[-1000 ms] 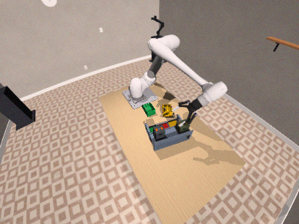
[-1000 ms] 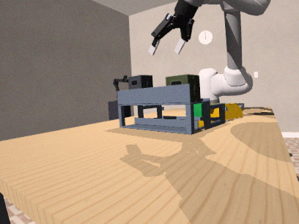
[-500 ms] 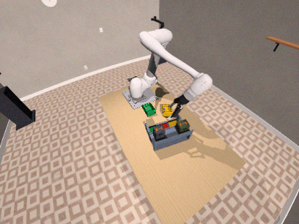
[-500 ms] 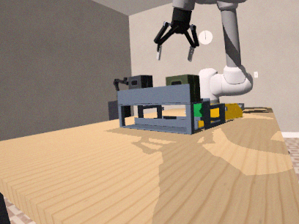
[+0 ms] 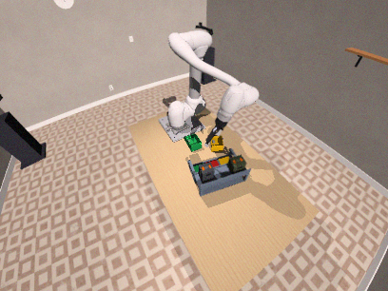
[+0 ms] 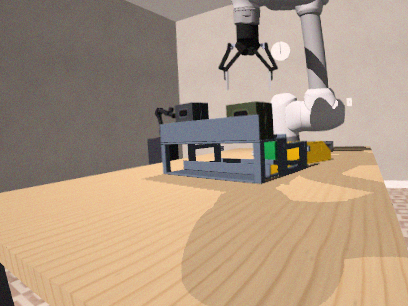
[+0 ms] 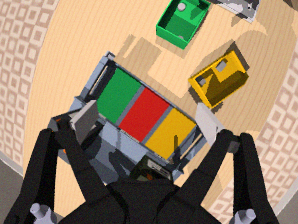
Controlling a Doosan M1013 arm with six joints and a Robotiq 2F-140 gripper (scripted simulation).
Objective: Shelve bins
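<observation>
My hand is 12 cm past the yellow bin, 18 cm to the right of it and 24 cm above it. The rest, counted from my hand: dark box 13 cm ahead, 16 cm to the right, 11 cm below; green bin 26 cm behind, 1 cm to the left, 24 cm below.
</observation>
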